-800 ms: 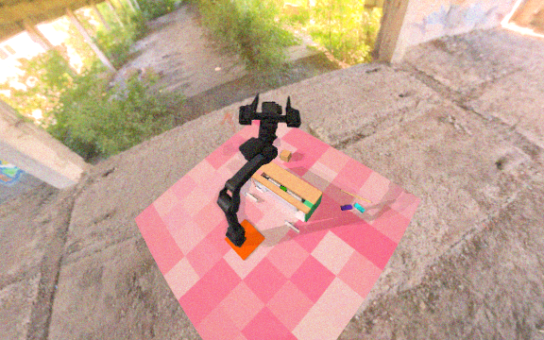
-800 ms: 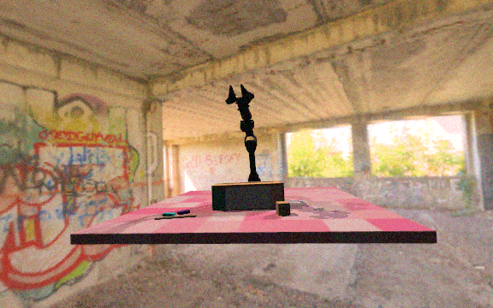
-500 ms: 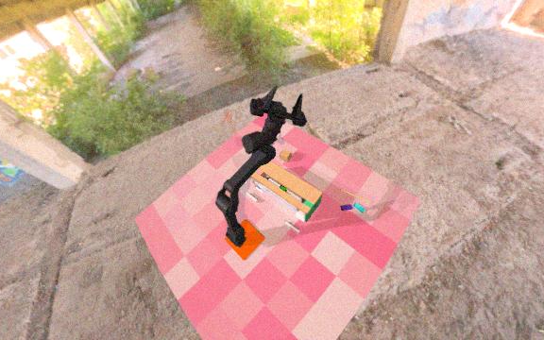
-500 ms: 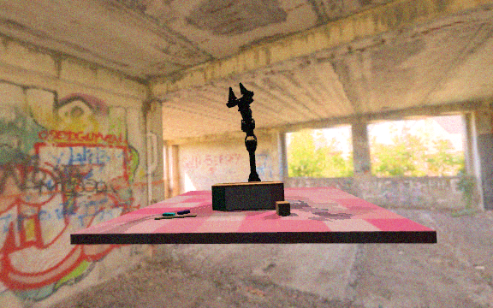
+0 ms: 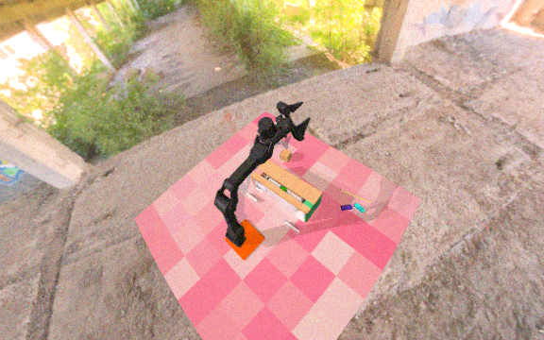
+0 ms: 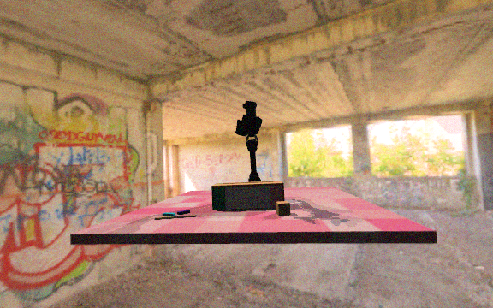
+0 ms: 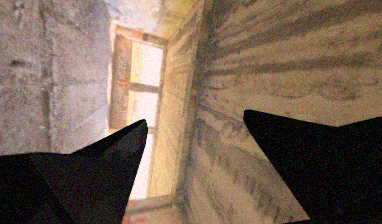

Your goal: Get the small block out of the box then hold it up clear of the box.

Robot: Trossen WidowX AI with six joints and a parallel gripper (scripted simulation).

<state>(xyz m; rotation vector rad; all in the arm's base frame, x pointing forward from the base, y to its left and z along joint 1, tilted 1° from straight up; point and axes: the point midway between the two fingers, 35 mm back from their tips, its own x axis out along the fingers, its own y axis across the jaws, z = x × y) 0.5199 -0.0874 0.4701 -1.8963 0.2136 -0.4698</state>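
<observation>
My gripper tip is 21 cm past the box, 4 cm to the right of it and 43 cm above it. Round my gripper tip: tan cube (6 cm ahead, 17 cm to the left, 47 cm below); green block (20 cm behind, 3 cm to the left, 41 cm below); purple piece (9 cm behind, 31 cm to the right, 49 cm below).
</observation>
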